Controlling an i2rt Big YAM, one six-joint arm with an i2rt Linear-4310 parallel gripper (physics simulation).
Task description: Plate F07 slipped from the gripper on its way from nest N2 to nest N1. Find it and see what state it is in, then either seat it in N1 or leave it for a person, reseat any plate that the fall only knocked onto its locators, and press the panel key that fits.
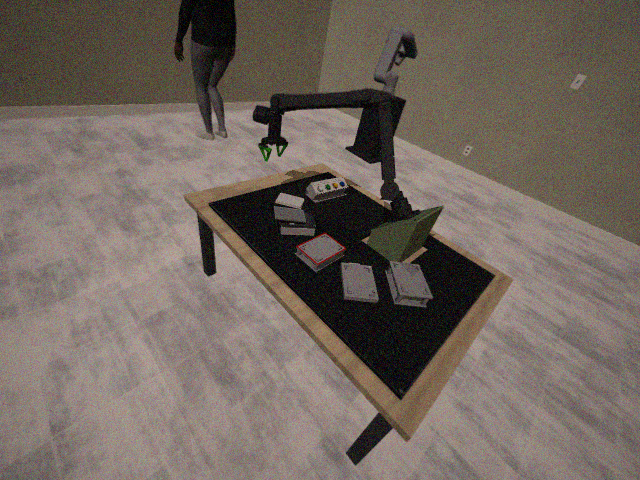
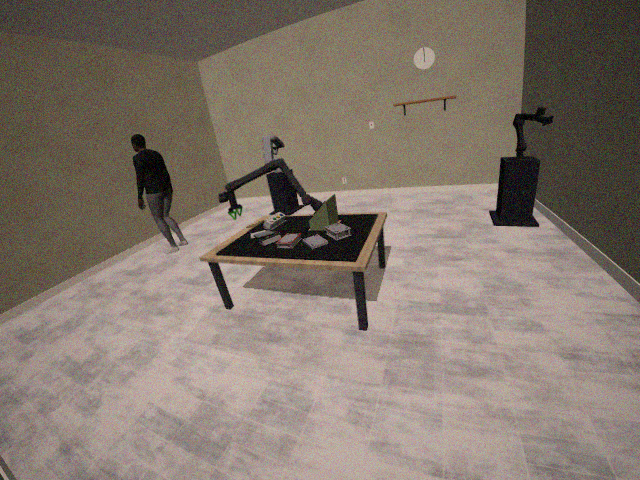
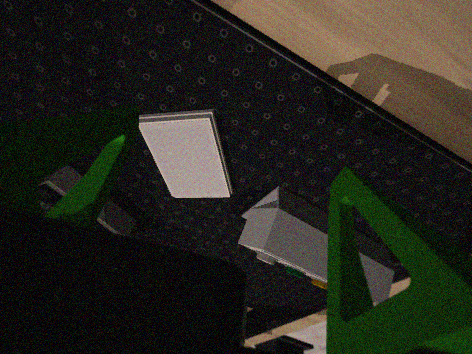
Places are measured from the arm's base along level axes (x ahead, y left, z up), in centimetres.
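Pixels of known places: gripper, fingertip midpoint: [image 1: 272, 158] [image 2: 237, 217] [image 3: 242, 147]; arm's base at its link origin: [image 1: 403, 217] [image 2: 320, 208].
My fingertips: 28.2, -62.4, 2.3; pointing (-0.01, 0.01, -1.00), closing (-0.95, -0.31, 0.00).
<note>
For each thing: its top centre in the pictures, then the offset to it from my fingertips, as dx, dy, dz. "*": a spot on its surface instead.
- pale flat block at its top centre: [image 3: 188, 164] [image 1: 290, 199] -1.4, +16.5, -13.8
- low grey block at a spot on its surface: [image 1: 297, 230] * +10.8, +40.1, -12.4
- red-outlined grey plate at its top centre: [image 1: 322, 246] [image 2: 288, 237] +9.2, +54.2, -10.7
- further plate at its top centre: [image 1: 410, 277] [image 2: 337, 226] -8.7, +83.9, -9.0
- key panel at its top centre: [image 3: 321, 285] [image 1: 329, 180] [image 2: 273, 215] -23.9, +17.9, -6.9
My gripper [image 1: 273, 155] [image 2: 236, 214] [image 3: 242, 147] is open and empty, high above the table's far left end. A pale flat block [image 1: 289, 200] [image 2: 261, 234] [image 3: 185, 157] lies on the black mat. Beside it a grey plate [image 1: 292, 214] [image 2: 270, 240] looks tilted against a low grey block [image 1: 297, 230]. A red-outlined grey plate [image 1: 321, 248] [image 2: 288, 239] sits on a base. Another grey plate [image 1: 359, 281] [image 2: 315, 241] lies low, and a further plate [image 1: 409, 280] sits raised. The key panel [image 1: 327, 189] [image 2: 274, 221] [image 3: 300, 245] has several coloured keys. Labels are unreadable.
A green angled board [image 1: 405, 235] [image 2: 324, 214] stands near the arm's base and hides some mat behind it. A person [image 1: 211, 56] [image 2: 154, 178] stands beyond the table. Another arm on a black pedestal [image 2: 518, 186] stands at the far right.
</note>
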